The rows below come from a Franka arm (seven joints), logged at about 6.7 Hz.
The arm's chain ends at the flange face. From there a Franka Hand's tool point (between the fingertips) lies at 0.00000 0.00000 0.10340 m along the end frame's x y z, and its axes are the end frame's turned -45 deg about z.
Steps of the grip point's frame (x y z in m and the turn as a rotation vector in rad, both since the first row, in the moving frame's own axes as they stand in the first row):
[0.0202, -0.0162, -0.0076, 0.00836, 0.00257, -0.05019]
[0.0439, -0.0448, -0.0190, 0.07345, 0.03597, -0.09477]
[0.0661, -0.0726, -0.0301, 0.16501, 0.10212, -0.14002]
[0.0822, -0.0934, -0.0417, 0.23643, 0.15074, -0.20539]
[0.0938, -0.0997, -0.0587, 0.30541, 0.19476, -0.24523]
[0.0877, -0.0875, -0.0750, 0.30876, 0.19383, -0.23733]
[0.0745, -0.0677, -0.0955, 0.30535, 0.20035, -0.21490]
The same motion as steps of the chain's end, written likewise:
[0.0033, -0.0250, -0.0076, 0.00773, -0.00409, -0.05019]
[0.0025, -0.0549, -0.0187, 0.07737, -0.02650, -0.09477]
[0.0013, -0.0791, -0.0282, 0.18889, -0.04447, -0.14002]
[0.0011, -0.0971, -0.0377, 0.27377, -0.06059, -0.20539]
[0.0081, -0.1024, -0.0520, 0.35367, -0.07824, -0.24523]
[0.0126, -0.0893, -0.0682, 0.35538, -0.08127, -0.23733]
[0.0162, -0.0655, -0.0887, 0.35758, -0.07425, -0.21490]

